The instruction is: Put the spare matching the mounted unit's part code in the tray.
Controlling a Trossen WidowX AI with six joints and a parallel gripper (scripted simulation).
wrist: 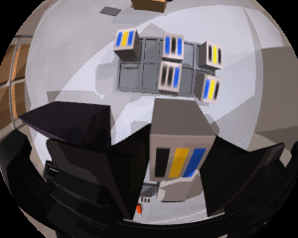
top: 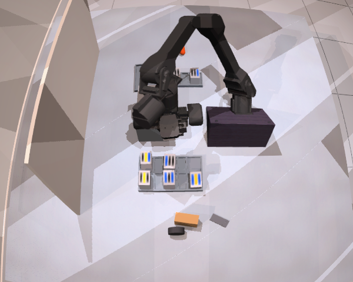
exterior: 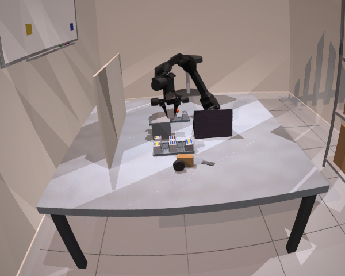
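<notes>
My gripper tip is 60 mm short of the shallow grey tray, 320 mm to the left of it and 140 mm above it. The rest, counted from my gripper tip: black puck: 270 mm to the left, 120 mm below; spare block: 10 mm to the right, 30 mm above; grey box: 50 mm ahead, 120 mm to the right, 100 mm below.
</notes>
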